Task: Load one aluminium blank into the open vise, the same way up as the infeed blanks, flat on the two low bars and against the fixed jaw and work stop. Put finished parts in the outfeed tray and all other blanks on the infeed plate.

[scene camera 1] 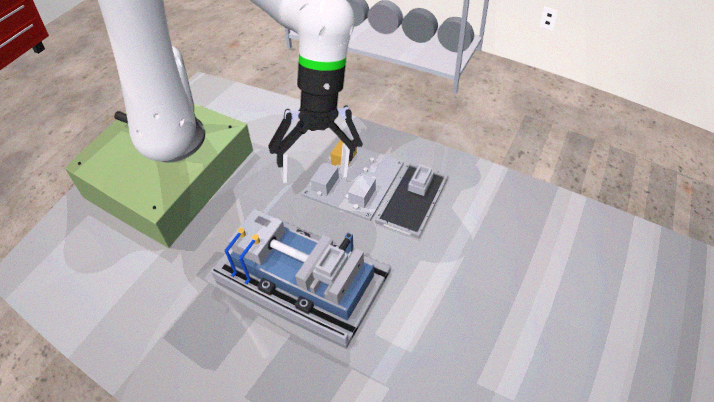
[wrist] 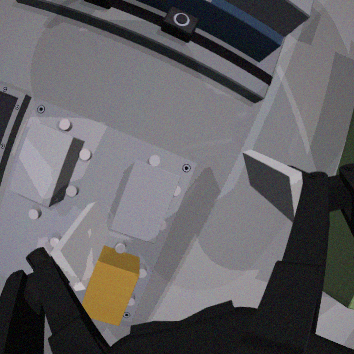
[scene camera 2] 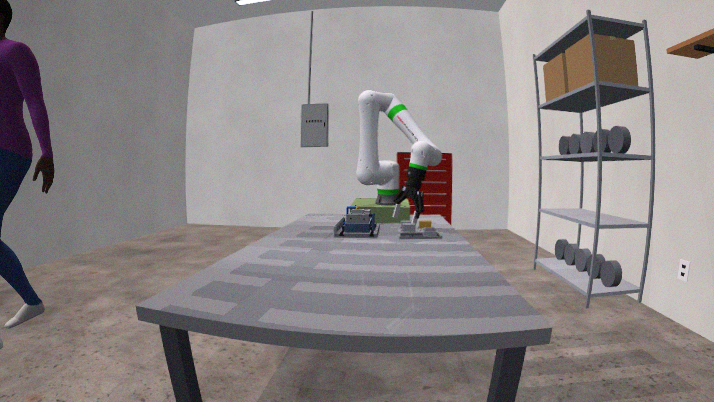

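Where they show: gripper, between the fingertips: (scene camera 1: 313,176) (wrist: 172,193) (scene camera 2: 404,221); arm's base, origin of its link: (scene camera 2: 387,203).
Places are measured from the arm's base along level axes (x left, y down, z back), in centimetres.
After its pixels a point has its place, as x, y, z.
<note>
My gripper (scene camera 1: 315,172) @(6.3, 5.8, -33.9) (scene camera 2: 406,216) @(6.3, 5.8, -33.9) (wrist: 172,193) @(6.3, 5.8, -33.9) is open and empty, above the table beside the infeed plate's robot-base side; in the wrist view one finger overlaps the plate. Two grey aluminium blanks sit on the infeed plate (scene camera 1: 387,172) @(16.3, 9.0, -47.6) (wrist: 115,145) @(4.0, 9.0, -39.9): one blank (scene camera 1: 325,179) @(6.0, 5.5, -36.9) (wrist: 147,202) @(7.6, 5.4, -35.6) nearer the robot base, the other blank (scene camera 1: 362,191) @(5.8, 5.4, -45.7) (wrist: 45,160) @(7.1, 5.4, -44.4) nearer the outfeed tray (scene camera 1: 405,207) @(8.2, 9.2, -54.9). An orange block (scene camera 1: 339,154) @(14.3, 5.4, -36.5) (scene camera 2: 425,224) @(16.6, 6.9, -38.4) (wrist: 112,290) @(16.0, 5.4, -36.1) is at the plate's back corner. One pocketed part (scene camera 1: 421,180) @(15.3, 7.2, -56.0) lies in the tray. Another pocketed part (scene camera 1: 330,262) @(-16.2, -0.3, -48.9) sits between the jaws of the blue vise (scene camera 1: 360,295) @(-17.0, 6.4, -54.9) (scene camera 2: 357,226) @(-16.4, 5.2, -55.0) (wrist: 250,40) @(-9.5, 5.5, -31.8), pocket up. Jaws hide its underside.
The green robot base (scene camera 1: 200,170) @(-5.6, 0.8, -11.8) (scene camera 2: 367,202) @(-12.1, -0.2, 3.8) stands beside the vise and plate. Blue hoses (scene camera 1: 243,265) @(-22.4, 1.3, -33.9) rise at one vise end. Short pale pins stand around the blanks. A shelf rack (scene camera 2: 598,200) and a red cabinet (scene camera 2: 445,175) stand beyond the table. A person (scene camera 2: 22,95) stands at far left.
</note>
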